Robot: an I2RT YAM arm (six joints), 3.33 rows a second.
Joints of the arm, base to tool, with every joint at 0 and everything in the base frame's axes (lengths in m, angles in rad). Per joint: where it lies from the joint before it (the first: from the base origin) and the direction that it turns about. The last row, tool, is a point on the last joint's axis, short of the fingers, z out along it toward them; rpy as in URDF.
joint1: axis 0 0 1 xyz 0.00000 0.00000 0.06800
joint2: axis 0 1 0 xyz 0.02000 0.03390 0.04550
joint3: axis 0 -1 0 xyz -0.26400 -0.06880 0.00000
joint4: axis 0 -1 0 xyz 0.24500 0.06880 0.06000
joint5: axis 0 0 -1 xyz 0.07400 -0.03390 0.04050
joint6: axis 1 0 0 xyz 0.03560 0.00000 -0.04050
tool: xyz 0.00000 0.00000 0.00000 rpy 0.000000 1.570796 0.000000
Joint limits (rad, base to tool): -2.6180..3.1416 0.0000..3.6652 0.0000..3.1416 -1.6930..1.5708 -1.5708..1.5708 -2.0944..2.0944
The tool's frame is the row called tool.
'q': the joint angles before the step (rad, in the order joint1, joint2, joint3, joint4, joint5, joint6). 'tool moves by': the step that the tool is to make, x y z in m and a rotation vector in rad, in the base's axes. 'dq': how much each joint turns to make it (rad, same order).
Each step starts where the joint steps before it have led.
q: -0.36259, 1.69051, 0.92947, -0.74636, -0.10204, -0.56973
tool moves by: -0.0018, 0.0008, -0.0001, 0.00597, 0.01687, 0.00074
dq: 0.00045, -0.00004, -0.00001, -0.01795, 0.00038, -0.00032
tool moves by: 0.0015, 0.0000, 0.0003, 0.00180, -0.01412, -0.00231
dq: 0.00109, -0.00044, 0.00042, 0.01210, -0.00649, 0.00376
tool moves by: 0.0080, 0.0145, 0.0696, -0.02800, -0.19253, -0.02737
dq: 0.05576, -0.16911, 0.10717, -0.07447, -0.02287, 0.08819
